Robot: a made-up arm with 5 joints.
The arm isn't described. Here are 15 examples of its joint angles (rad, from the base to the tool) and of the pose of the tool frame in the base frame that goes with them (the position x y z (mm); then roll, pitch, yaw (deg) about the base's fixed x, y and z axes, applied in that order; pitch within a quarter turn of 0, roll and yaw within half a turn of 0).
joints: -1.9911 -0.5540 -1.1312 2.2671 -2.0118
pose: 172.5 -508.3 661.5 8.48 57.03 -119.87
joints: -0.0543 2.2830 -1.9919 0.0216 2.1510
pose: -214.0 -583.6 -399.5 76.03 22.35 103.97
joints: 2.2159 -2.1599 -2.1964 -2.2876 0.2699
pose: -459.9 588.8 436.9 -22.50 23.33 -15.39
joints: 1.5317 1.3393 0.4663 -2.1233 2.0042
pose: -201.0 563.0 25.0 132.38 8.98 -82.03
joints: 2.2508 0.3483 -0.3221 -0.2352 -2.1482
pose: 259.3 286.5 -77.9 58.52 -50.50 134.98
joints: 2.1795 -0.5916 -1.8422 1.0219 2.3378
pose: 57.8 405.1 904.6 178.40 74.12 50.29
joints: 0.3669 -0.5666 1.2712 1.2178 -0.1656
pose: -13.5 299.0 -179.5 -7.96 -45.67 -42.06
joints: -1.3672 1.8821 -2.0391 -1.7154 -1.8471
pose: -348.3 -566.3 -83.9 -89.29 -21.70 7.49
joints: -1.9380 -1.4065 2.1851 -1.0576 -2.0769
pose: -345.7 -682.8 39.5 98.32 0.79 64.78
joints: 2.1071 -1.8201 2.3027 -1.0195 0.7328
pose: -239.9 125.5 116.3 -136.06 -51.04 105.52
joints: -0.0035 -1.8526 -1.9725 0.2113 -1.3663
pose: -5.1 287.9 -648.8 106.82 -20.11 -176.13
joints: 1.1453 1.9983 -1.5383 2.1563 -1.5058
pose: -458.0 688.6 -335.4 -80.69 22.45 -4.85
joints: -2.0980 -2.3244 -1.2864 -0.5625 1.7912
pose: -500.4 -449.4 277.1 4.62 32.56 -8.59
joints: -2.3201 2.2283 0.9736 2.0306 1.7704
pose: -509.9 -173.3 86.0 9.23 -10.55 47.29
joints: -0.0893 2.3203 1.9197 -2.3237 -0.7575
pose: 87.0 -419.1 -106.5 139.74 20.18 106.52
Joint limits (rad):
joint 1: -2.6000..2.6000
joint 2: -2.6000..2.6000
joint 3: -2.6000..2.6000
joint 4: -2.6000..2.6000
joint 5: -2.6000..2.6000
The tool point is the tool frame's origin. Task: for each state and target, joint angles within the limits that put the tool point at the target. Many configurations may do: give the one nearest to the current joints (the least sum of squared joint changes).
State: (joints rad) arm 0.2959 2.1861 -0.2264 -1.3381 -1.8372
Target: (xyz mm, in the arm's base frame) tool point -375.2 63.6 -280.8
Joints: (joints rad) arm -0.1916 2.3498 -0.9246 -1.5392 -1.4316
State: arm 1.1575 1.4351 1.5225 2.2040 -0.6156
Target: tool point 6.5 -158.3 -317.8
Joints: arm 0.7575 1.7945 1.3145 2.3213 -0.5193
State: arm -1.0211 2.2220 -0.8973 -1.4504 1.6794
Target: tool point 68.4 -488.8 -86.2
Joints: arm -0.8963 2.0627 -1.1109 -1.5674 2.0149
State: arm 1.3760 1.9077 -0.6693 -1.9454 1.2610
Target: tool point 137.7 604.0 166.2
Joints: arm 1.8735 1.5581 -1.4471 -2.0532 1.4126
